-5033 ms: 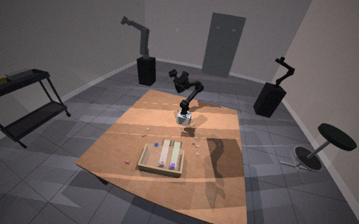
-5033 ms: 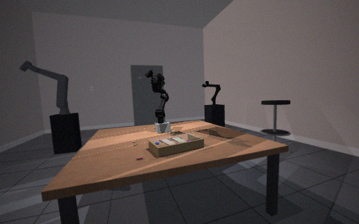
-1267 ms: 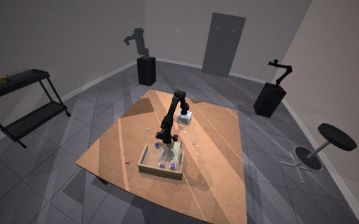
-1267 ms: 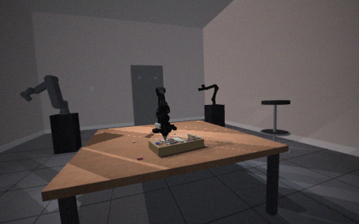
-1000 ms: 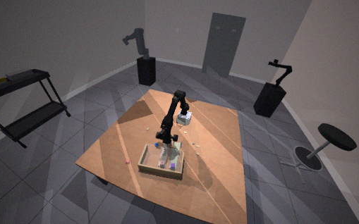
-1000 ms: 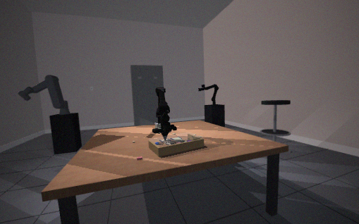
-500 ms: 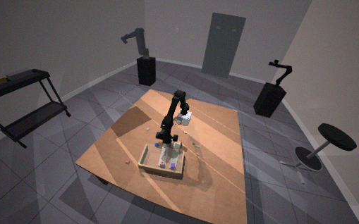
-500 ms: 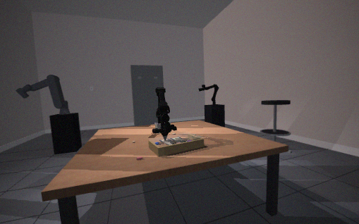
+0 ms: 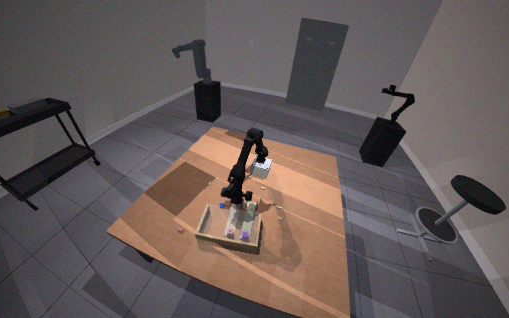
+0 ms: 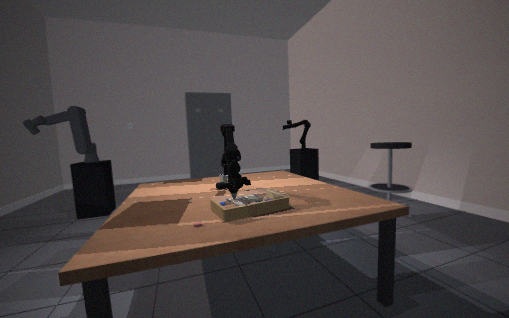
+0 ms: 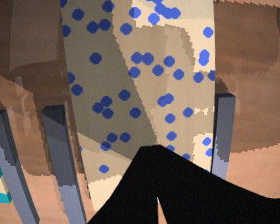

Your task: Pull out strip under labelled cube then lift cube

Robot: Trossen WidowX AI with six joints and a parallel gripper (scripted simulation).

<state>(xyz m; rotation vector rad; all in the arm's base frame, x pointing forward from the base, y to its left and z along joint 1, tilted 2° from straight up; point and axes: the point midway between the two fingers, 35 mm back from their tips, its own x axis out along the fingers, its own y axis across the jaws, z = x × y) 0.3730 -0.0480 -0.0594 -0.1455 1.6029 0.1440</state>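
The blue cube lies 8 cm to the right of my gripper tip and 6 cm ahead of it. Round my gripper tip: pink piece: 29 cm ahead, 22 cm to the right.
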